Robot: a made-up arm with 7 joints. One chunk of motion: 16 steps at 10 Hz.
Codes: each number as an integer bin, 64 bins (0 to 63) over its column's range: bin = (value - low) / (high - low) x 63, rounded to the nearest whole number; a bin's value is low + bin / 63 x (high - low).
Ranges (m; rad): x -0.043..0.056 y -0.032..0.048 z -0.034..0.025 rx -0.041..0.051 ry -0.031..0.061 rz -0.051..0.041
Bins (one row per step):
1: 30 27 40 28 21 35
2: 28 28 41 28 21 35
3: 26 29 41 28 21 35
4: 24 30 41 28 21 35
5: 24 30 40 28 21 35
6: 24 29 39 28 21 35
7: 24 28 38 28 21 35
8: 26 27 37 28 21 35
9: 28 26 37 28 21 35
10: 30 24 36 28 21 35
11: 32 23 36 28 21 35
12: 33 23 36 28 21 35
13: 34 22 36 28 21 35
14: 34 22 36 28 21 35
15: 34 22 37 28 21 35
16: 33 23 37 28 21 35
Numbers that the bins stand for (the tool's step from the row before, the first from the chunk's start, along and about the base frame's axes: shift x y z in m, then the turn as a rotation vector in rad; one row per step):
1: 0.00414 0.00229 0.00346 -0.00011 -0.00033 0.00011
2: 0.00100 0.00356 0.00440 -0.00011 -0.00033 0.00011
3: -0.00214 0.00483 0.00440 -0.00011 -0.00033 0.00011
4: -0.00529 0.00610 0.00440 -0.00011 -0.00033 0.00011
5: -0.00529 0.00610 0.00346 -0.00011 -0.00033 0.00011
6: -0.00529 0.00483 0.00252 -0.00011 -0.00033 0.00011
7: -0.00529 0.00356 0.00159 -0.00011 -0.00033 0.00011
8: -0.00214 0.00229 0.00065 -0.00011 -0.00033 0.00011
9: 0.00100 0.00102 0.00065 -0.00011 -0.00033 0.00011
10: 0.00414 -0.00152 -0.00029 -0.00011 -0.00033 0.00011
11: 0.00729 -0.00279 -0.00029 -0.00011 -0.00033 0.00011
12: 0.00886 -0.00279 -0.00029 -0.00011 -0.00033 0.00011
13: 0.01043 -0.00406 -0.00029 -0.00011 -0.00033 0.00011
14: 0.01043 -0.00406 -0.00029 -0.00011 -0.00033 0.00011
15: 0.01043 -0.00406 0.00065 -0.00011 -0.00033 0.00011
16: 0.00886 -0.00279 0.00065 -0.00011 -0.00033 0.00011

